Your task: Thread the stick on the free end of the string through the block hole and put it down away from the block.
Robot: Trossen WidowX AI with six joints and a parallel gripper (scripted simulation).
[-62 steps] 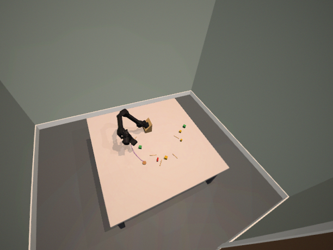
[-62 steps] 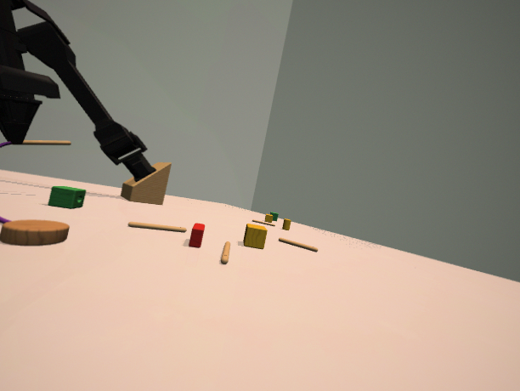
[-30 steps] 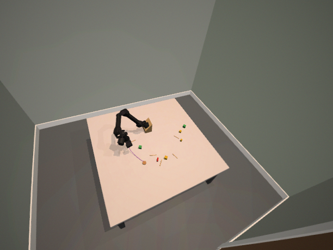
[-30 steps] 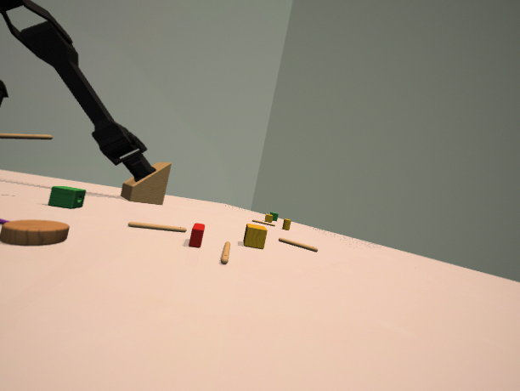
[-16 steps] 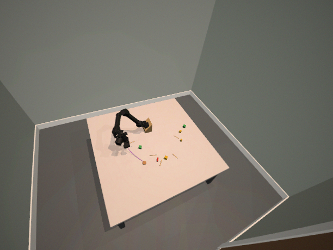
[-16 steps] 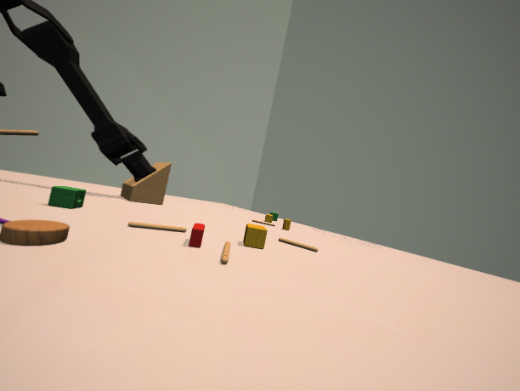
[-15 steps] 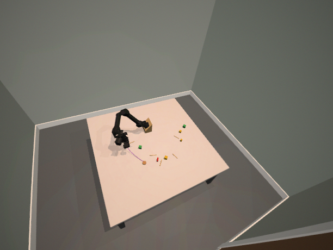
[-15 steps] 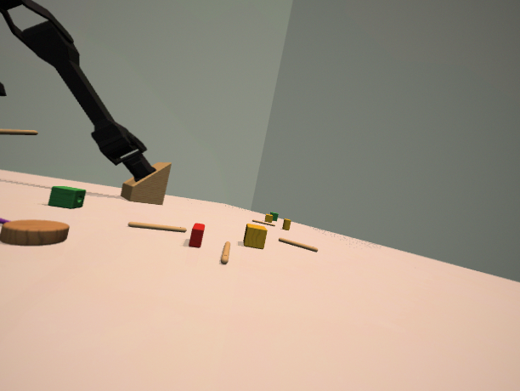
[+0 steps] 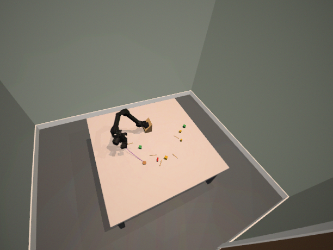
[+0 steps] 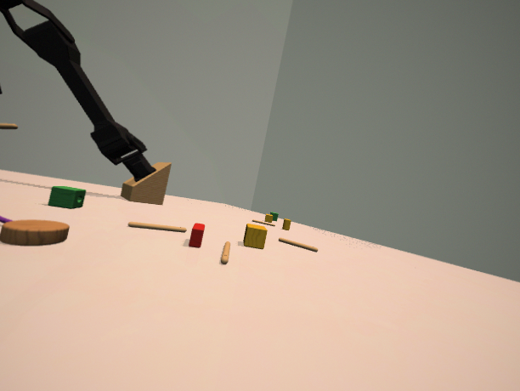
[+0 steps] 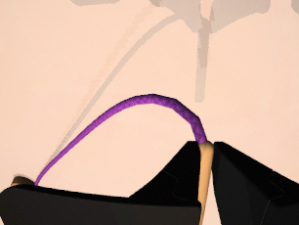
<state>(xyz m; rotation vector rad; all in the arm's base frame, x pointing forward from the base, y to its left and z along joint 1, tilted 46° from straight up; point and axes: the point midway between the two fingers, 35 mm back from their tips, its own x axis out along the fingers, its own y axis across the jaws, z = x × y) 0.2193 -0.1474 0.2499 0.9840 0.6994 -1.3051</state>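
Right now my gripper tip is 140 mm to the right of the green block, 70 mm above it and 20 mm short of it. Also, from my gripper tip: red block 290 mm to the left, 220 mm ahead, 70 mm below; then thin wooden stick 20 mm to the left, 10 mm above; then round wooden button 220 mm ahead, 140 mm to the left, 80 mm below.
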